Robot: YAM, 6 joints.
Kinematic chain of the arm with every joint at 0, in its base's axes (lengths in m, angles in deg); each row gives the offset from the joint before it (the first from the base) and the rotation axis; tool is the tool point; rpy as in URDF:
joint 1: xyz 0 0 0.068 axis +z
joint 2: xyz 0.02 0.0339 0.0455 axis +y
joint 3: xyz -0.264 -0.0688 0 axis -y
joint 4: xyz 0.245 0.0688 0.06 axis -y
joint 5: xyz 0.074 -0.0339 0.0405 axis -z
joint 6: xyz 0.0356 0 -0.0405 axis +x
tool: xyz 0 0 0 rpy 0 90 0
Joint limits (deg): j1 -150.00..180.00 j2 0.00..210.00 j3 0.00..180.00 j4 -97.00..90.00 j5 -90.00..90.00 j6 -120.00..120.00
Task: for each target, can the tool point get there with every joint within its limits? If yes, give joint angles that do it. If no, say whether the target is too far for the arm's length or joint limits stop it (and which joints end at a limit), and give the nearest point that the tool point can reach.
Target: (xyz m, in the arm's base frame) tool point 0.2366 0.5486 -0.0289
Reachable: yes | joints 69.43 186.68 163.01 -22.26 53.78 72.37
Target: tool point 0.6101 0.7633 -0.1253
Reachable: no: too far | nearest point 0.3916 0.4900 -0.0380 | short by 0.361 m
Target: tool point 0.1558 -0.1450 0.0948
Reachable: yes | joints -51.55 110.79 45.30 -65.94 -63.39 31.55
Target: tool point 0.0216 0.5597 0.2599
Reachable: yes | joints 85.27 136.77 122.06 -2.93 -43.81 63.91
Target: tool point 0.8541 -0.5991 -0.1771
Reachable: no: too far | nearest point 0.5092 -0.3572 -0.0575 | short by 0.438 m
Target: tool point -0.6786 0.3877 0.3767
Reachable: no: too far | nearest point -0.5310 0.3034 0.3179 | short by 0.180 m
